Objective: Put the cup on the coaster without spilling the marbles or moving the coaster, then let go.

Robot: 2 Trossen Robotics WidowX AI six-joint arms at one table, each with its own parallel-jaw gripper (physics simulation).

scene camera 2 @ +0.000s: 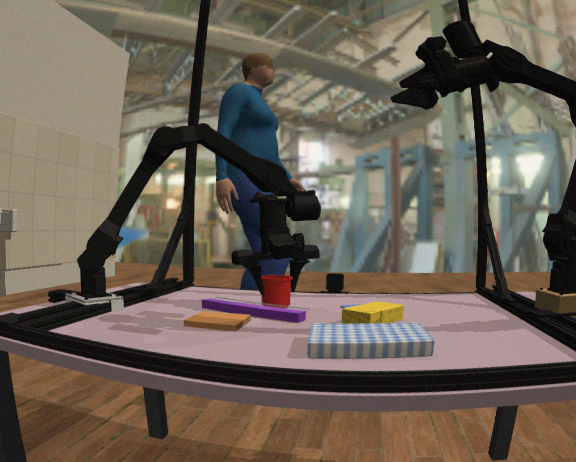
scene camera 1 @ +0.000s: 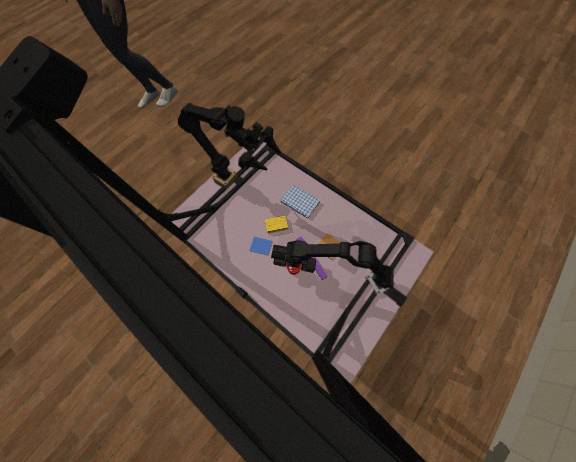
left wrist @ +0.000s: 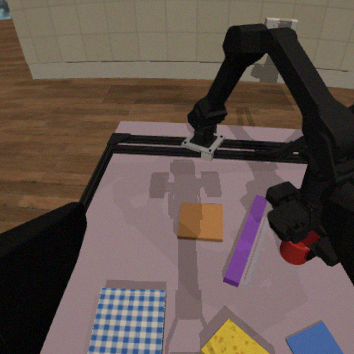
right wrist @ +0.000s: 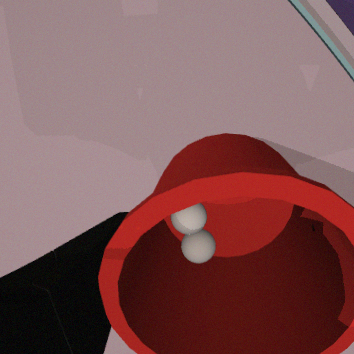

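Seen in the pictures: left gripper, fingertip midpoint: point(scene camera 2: 395, 92) point(scene camera 1: 274, 161) point(left wrist: 205, 211); right gripper, fingertip midpoint: point(scene camera 2: 277, 293) point(left wrist: 296, 246) point(right wrist: 222, 219); left arm's base, link origin: point(scene camera 2: 566, 291) point(scene camera 1: 224, 174); right arm's base, link origin: point(scene camera 2: 93, 295) point(scene camera 1: 380, 280) point(left wrist: 203, 139).
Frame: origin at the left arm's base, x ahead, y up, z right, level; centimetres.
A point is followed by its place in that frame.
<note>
A red cup point(scene camera 1: 294, 270) {x 61.6, y -5.0, z 23.2 cm} point(scene camera 2: 276, 291) {x 60.4, y -1.7, z 19.3 cm} point(left wrist: 293, 253) {x 58.2, y -1.7, z 20.5 cm} point(right wrist: 225, 155) {x 59.4, y -1.7, z 19.5 cm} is upright at about table height. Two whitish marbles point(right wrist: 189, 218) {x 59.3, y -3.5, z 23.0 cm} point(right wrist: 198, 246) {x 60.1, y -3.6, z 24.2 cm} show inside it. My right gripper point(scene camera 2: 278, 289) {x 60.3, y -2.6, z 22.1 cm} is shut on the cup, one finger on either side; in the right wrist view one black finger meets the cup's wall. A thin blue square point(scene camera 1: 260, 245) {x 39.9, y -5.4, z 21.7 cm} point(scene camera 2: 350, 306) {x 44.0, y -5.6, z 23.3 cm} point(left wrist: 315, 341) {x 42.7, y -5.5, z 21.5 cm} and a thicker orange-brown square point(scene camera 1: 329, 240) {x 68.3, y -4.7, z 0.6 cm} point(scene camera 2: 216, 320) {x 69.3, y -4.7, z 0.7 cm} point(left wrist: 201, 221) {x 69.0, y -4.7, z 3.3 cm} lie apart from the cup; which is the coaster is not plain. My left gripper point(scene camera 1: 269, 151) {x 37.6, y 36.6, z -0.2 cm} point(scene camera 2: 397, 92) {x 37.6, y 36.6, z -0.2 cm} is open and empty, high up.
A purple bar point(scene camera 1: 322, 271) {x 73.4, y -3.8, z 16.6 cm} point(scene camera 2: 255, 309) {x 63.7, y -4.3, z 10.9 cm} point(left wrist: 246, 240) {x 63.0, y -3.8, z 12.4 cm} lies close beside the cup, with a thin glassy strip point(left wrist: 257, 257) {x 58.9, y -3.8, z 13.7 cm} point(right wrist: 325, 42) {x 61.5, y -3.8, z 15.1 cm} along it. A yellow sponge point(scene camera 1: 276, 224) {x 41.0, y -2.9, z 8.4 cm} point(scene camera 2: 372, 314) {x 41.6, y -3.2, z 1.9 cm} point(left wrist: 235, 342) {x 42.8, y -2.9, z 7.2 cm} lies near the blue square. A blue-checked block point(scene camera 1: 300, 201) {x 44.2, y -3.4, z -10.0 cm} point(scene camera 2: 370, 341) {x 44.1, y -3.4, z -16.3 cm} point(left wrist: 131, 317) {x 47.2, y -3.4, z -10.0 cm} lies beyond it.
</note>
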